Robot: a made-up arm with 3 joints. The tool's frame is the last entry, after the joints. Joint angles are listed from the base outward. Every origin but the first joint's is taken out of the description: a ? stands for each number. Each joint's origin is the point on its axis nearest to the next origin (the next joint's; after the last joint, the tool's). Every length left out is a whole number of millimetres.
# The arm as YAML. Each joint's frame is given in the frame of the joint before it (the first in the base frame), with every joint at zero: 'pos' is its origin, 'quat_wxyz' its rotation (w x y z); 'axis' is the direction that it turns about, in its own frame. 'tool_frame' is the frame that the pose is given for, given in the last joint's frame.
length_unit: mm
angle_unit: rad
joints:
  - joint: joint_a
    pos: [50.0, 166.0, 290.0]
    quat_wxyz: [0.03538, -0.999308, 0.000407, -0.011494]
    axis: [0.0, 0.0, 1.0]
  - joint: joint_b
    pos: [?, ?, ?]
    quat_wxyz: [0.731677, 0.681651, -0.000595, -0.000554]
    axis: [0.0, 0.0, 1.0]
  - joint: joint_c
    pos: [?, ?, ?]
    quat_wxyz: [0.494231, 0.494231, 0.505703, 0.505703]
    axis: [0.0, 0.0, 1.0]
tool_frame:
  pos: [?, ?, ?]
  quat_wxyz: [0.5, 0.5, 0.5, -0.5]
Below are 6 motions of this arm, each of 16 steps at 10 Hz.
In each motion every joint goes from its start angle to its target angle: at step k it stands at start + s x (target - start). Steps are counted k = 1, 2, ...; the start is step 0. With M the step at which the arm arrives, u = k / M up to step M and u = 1 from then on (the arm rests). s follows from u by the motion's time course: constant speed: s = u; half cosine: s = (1 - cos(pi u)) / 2; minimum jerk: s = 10 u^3 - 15 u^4 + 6 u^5.
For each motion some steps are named. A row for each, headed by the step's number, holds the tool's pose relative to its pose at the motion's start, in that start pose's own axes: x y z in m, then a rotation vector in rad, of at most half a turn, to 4 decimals.
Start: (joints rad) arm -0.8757 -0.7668 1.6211
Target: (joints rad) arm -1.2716 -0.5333 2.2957
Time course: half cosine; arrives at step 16
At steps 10, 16:
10: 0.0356 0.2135 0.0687 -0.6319 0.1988 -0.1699
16: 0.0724 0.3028 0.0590 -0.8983 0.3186 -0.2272

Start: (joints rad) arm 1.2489 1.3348 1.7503
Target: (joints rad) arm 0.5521 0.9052 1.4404
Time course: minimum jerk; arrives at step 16
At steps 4, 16:
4: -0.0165 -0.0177 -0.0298 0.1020 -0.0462 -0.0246
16: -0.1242 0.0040 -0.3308 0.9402 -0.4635 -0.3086

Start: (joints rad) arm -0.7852 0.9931 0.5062
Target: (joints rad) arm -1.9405 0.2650 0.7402
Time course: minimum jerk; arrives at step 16
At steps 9, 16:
9: -0.1096 -0.1158 -0.2729 0.3720 -0.6803 0.1257
16: -0.1129 -0.0759 -0.4763 0.5112 -1.1716 0.0404

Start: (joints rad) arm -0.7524 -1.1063 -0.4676
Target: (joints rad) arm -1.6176 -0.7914 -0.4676
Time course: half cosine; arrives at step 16
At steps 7, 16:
7: -0.0607 0.0850 -0.0440 -0.2961 -0.2078 -0.0080
16: -0.1356 0.1496 -0.1762 -0.6912 -0.5697 0.0256

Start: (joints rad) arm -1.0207 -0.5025 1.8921
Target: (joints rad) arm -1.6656 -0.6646 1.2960
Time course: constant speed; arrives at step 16
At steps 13, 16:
13: -0.1171 0.0822 -0.0251 0.2038 -0.1297 -0.4584
16: -0.1401 0.1115 -0.0363 0.2367 -0.1888 -0.5489

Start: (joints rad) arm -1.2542 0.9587 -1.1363
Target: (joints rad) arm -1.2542 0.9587 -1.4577
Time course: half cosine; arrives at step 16
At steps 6, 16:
6: 0.0000 -0.0229 -0.0140 0.0992 0.0000 0.0000
16: 0.0000 -0.0685 -0.0533 0.3214 0.0000 0.0000

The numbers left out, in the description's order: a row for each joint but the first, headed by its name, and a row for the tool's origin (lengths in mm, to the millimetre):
joint_b: 15.0 92.0 0.0
joint_c: 188.0 31.0 0.0
tool: -130.0 -238.0 0.0

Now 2 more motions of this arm.
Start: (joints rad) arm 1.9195 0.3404 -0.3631
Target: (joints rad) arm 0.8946 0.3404 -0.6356
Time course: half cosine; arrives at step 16
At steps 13, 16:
13: -0.0424 -0.1969 -0.3045 0.5659 -0.7489 0.4733
16: -0.0277 -0.2070 -0.3338 0.6145 -0.8133 0.5271

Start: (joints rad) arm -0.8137 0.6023 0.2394
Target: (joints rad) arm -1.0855 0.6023 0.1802
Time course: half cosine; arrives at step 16
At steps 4, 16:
4: -0.0111 -0.0086 -0.0110 0.0319 -0.0320 -0.0048
16: -0.0681 -0.0514 -0.0863 0.2177 -0.2192 -0.0270

